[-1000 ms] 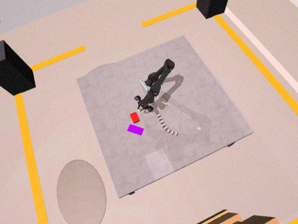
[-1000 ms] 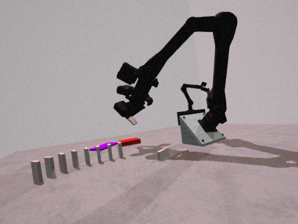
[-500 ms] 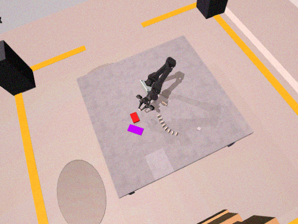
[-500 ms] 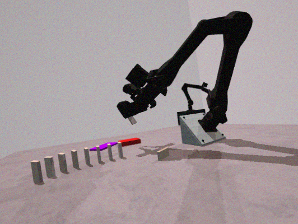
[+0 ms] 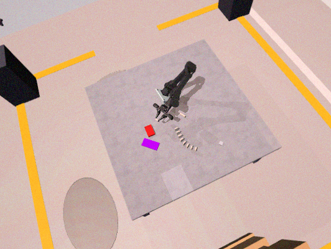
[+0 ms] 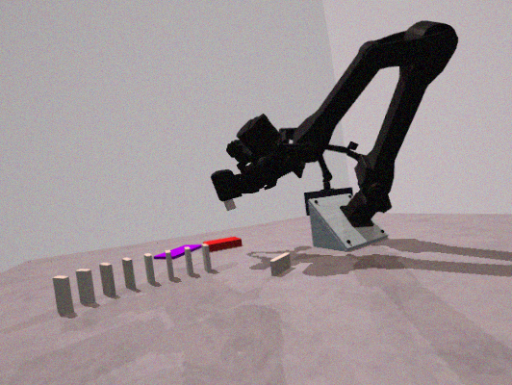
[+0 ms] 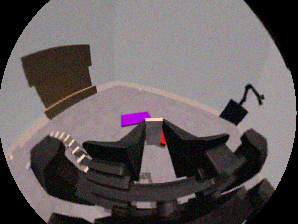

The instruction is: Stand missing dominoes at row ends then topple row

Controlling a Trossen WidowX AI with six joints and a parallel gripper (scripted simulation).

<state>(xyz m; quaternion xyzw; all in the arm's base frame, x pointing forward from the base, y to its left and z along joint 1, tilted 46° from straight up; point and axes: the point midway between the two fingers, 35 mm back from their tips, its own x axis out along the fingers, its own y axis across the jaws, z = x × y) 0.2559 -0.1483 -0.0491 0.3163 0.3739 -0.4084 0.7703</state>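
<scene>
Now: gripper tip 80 mm to the left of the flat red patch and 140 mm above it. The rest, counted from my gripper tip: flat purple patch: 110 mm ahead, 120 mm to the right, 150 mm below.
</scene>
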